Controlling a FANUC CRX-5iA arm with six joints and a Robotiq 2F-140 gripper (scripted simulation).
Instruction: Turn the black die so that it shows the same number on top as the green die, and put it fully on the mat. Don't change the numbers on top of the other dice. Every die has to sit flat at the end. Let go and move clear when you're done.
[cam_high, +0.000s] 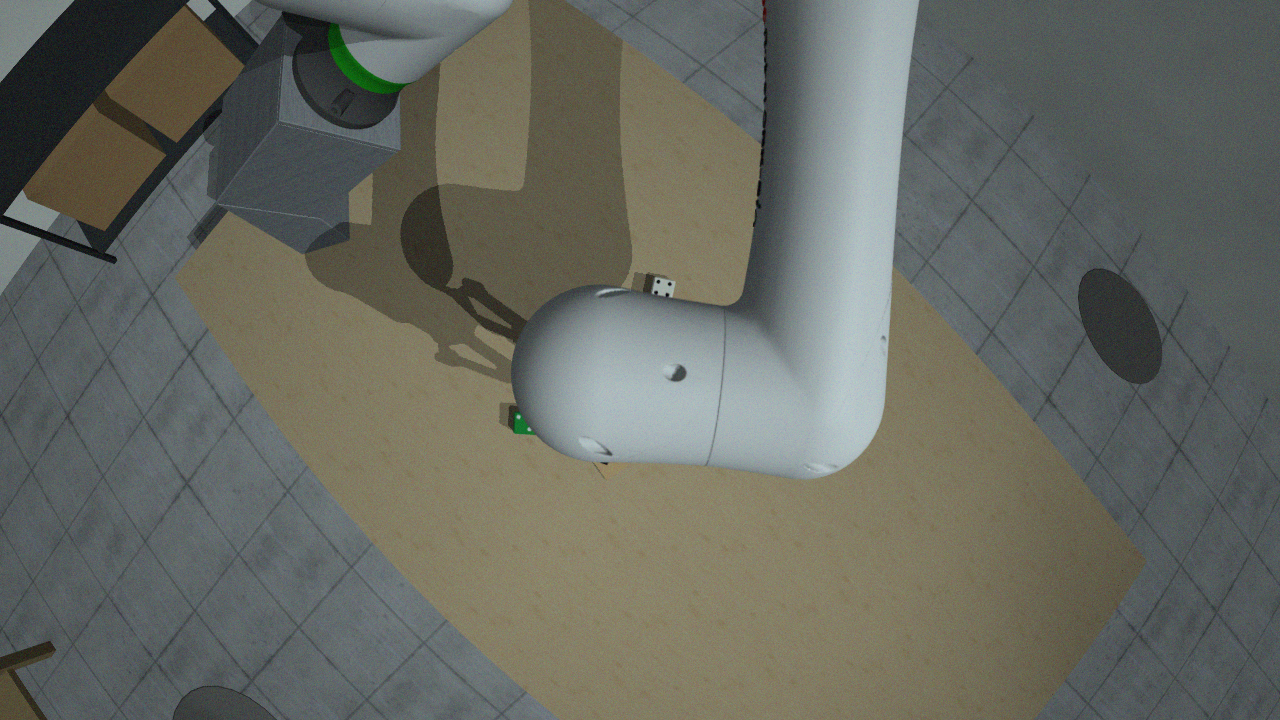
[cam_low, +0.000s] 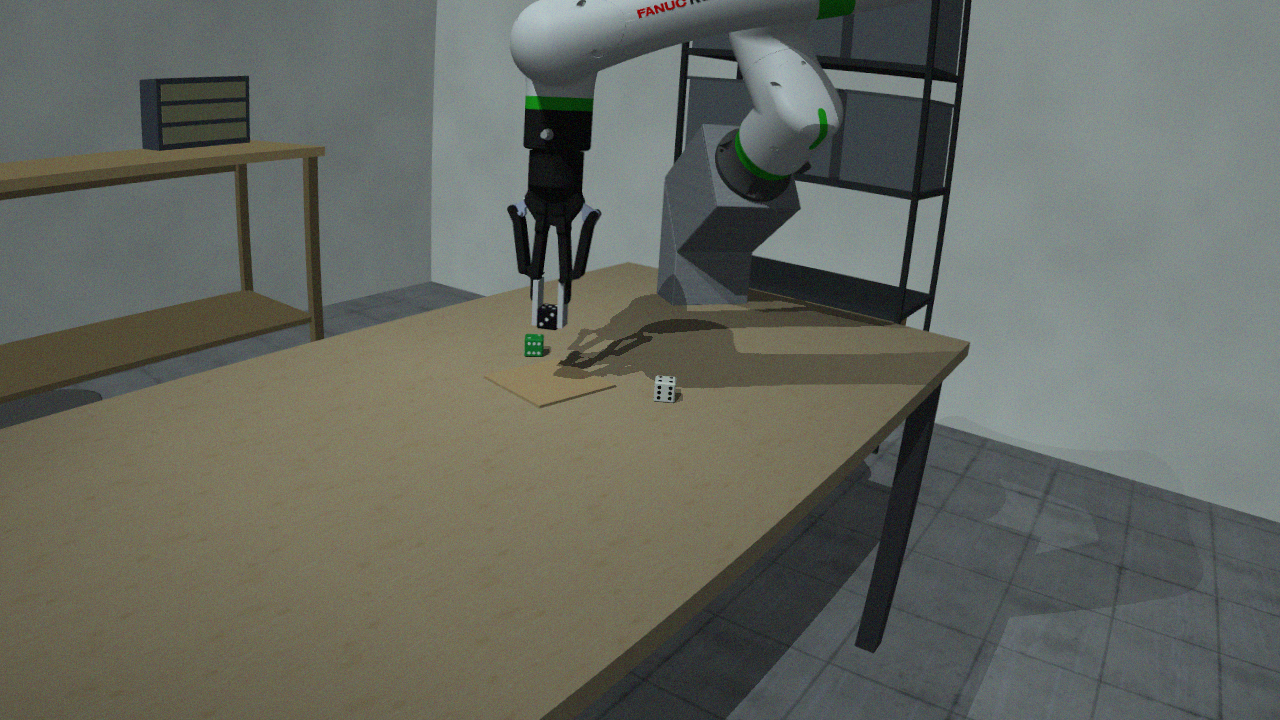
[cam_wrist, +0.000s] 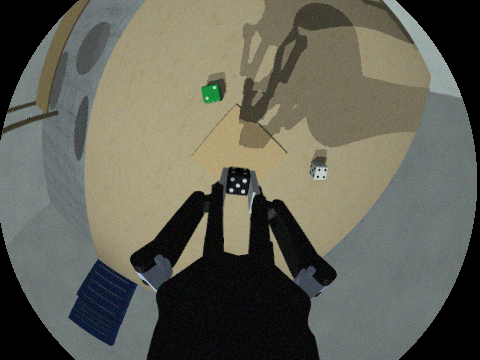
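The black die lies 2 cm below my hand. Round my hand: white die (12 cm to the left, 12 cm behind, 11 cm below); green die (13 cm to the right, 11 cm below, 4 cm behind); tan mat (12 cm below, 1 cm to the right).
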